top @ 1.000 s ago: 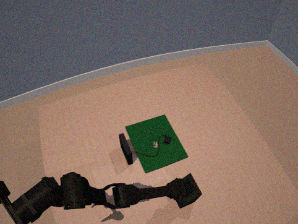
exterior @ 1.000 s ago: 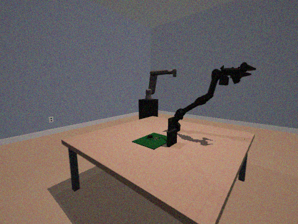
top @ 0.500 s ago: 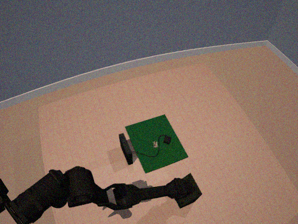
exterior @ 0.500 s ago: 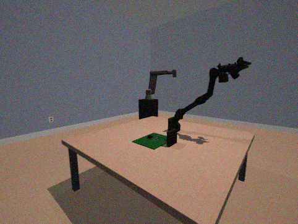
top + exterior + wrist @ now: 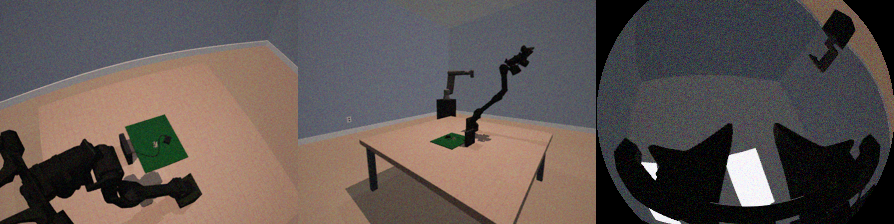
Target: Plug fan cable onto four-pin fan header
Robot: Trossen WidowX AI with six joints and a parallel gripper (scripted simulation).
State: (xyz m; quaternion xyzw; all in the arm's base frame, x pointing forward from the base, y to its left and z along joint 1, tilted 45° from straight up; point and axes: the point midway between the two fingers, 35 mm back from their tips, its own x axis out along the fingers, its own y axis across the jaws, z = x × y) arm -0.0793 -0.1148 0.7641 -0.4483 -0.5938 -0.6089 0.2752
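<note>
Right now my gripper tip is 73 cm above the black plug, 57 cm to the left of it and 37 cm short of it. From my gripper tip the other things lie so: dark fan (69 cm below, 38 cm ahead, 35 cm to the right); green circuit board (76 cm below, 51 cm to the right, 39 cm ahead); pale fan header (75 cm below, 50 cm to the right, 37 cm ahead).
</note>
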